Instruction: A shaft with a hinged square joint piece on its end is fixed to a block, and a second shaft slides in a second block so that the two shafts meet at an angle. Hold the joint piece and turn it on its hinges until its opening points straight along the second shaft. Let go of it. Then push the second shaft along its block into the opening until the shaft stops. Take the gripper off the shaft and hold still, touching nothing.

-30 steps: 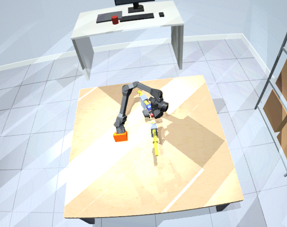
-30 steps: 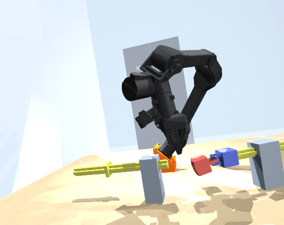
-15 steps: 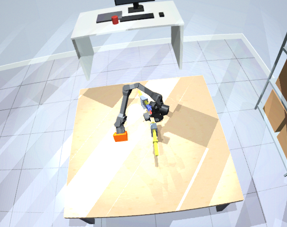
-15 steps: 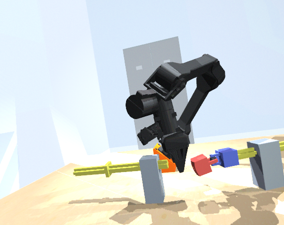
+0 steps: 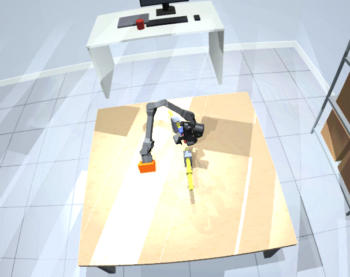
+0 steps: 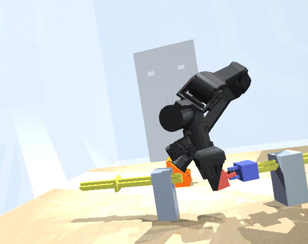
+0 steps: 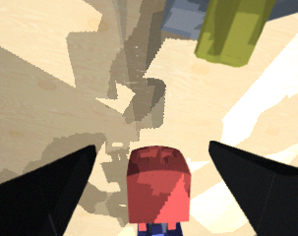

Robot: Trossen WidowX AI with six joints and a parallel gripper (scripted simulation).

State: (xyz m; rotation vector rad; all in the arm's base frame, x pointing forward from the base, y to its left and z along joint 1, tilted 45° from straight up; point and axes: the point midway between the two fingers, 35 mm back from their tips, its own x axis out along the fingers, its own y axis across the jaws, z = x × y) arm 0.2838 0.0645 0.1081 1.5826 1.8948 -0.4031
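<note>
Now: the red joint piece 10 mm behind my gripper tip, 30 mm to the left of it and 10 mm above it.
</note>
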